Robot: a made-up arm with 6 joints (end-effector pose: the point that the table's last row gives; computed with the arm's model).
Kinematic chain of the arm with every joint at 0, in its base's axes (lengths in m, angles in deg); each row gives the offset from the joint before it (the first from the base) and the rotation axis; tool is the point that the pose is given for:
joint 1: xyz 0 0 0.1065 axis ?
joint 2: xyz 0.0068 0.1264 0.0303 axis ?
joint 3: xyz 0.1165 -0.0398 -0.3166 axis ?
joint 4: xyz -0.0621 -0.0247 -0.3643 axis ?
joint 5: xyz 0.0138 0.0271 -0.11 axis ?
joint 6: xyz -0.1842 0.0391 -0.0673 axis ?
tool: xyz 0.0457 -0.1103 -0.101
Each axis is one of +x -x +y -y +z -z.
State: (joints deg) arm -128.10 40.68 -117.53 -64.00 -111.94 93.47
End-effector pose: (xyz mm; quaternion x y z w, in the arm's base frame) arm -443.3 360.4 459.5 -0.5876 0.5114 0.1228 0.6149
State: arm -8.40 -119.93 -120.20 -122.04 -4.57 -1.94
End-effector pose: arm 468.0 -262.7 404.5 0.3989 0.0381 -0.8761 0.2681
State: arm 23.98 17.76 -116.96 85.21 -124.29 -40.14
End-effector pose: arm 493.4 201.3 -379.4 0.3457 -0.7153 -0.4985 0.3469
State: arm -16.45 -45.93 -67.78 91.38 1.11 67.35
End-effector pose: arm -306.1 -532.5 -100.0 -0.0525 0.7063 -0.2561 0.6579
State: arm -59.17 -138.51 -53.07 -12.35 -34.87 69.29
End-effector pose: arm 704.9 -106.2 584.8 -0.9094 -0.0982 0.3910 0.1025
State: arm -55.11 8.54 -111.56 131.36 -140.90 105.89
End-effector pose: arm -425.2 356.4 -551.6 -0.0008 0.1480 0.9866 0.0689
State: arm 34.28 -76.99 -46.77 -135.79 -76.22 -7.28
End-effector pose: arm -85.8 -542.8 180.8 0.8019 0.2242 0.5363 0.1383
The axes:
joint 1: -y
joint 2: +x
joint 3: -z
joint 4: +x
joint 5: -y
joint 6: -z

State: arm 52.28 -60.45 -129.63 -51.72 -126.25 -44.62
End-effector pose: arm 240.3 -534.0 163.9 -0.7638 0.5273 -0.2597 0.2668
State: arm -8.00 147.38 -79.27 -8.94 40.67 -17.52
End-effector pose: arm 326.6 720.6 883.2 0.5988 -0.7762 -0.1622 0.1126
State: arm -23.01 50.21 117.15 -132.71 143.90 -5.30
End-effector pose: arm -171.1 497.9 -352.7 -0.0139 0.0805 0.3869 0.9185
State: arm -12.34 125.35 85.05 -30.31 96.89 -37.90
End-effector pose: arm 108.4 906.4 458.4 0.2378 0.0812 -0.2332 0.9394
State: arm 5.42 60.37 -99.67 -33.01 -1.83 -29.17
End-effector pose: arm 376.7 840.4 -410.3 -0.0296 -0.5869 0.6690 0.4552
